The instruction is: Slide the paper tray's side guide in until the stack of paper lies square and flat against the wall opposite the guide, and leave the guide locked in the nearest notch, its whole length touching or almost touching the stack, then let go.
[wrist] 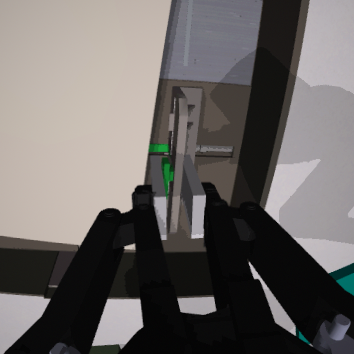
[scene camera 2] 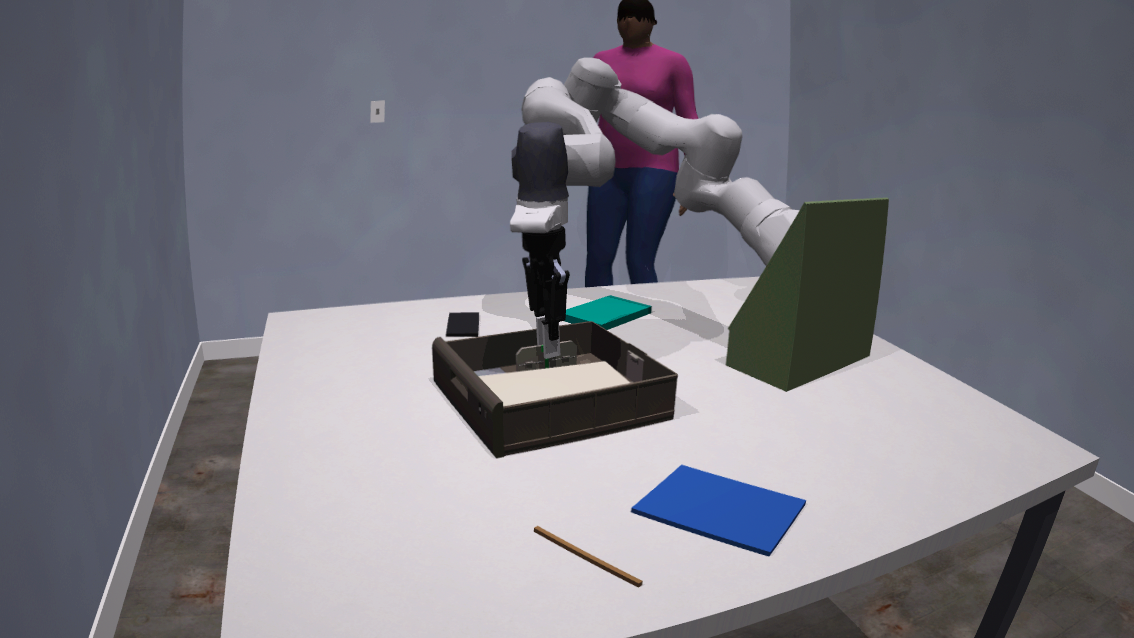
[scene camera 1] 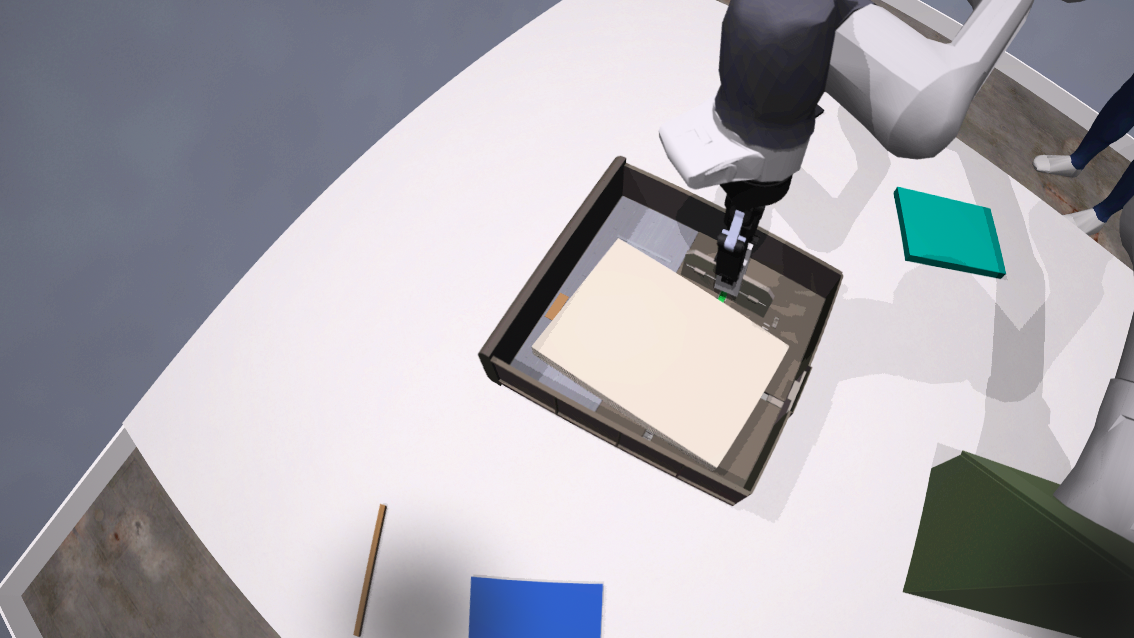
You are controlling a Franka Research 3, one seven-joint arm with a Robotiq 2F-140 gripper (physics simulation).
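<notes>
The cream paper stack lies slightly turned in the dark tray. In scene camera 1 its lower edge narrows toward the front wall at the right end. The side guide stands upright near the opposite wall; a gap shows between it and the stack in the wrist view. A green lever is on its stack side. My gripper is partly open, its fingers straddling the guide with narrow gaps. The guide's notch engagement is hidden.
The tray's walls surround the fingers. A teal slab and a dark pad lie behind the tray. A tall green holder stands right. A blue slab and a brown stick lie in front.
</notes>
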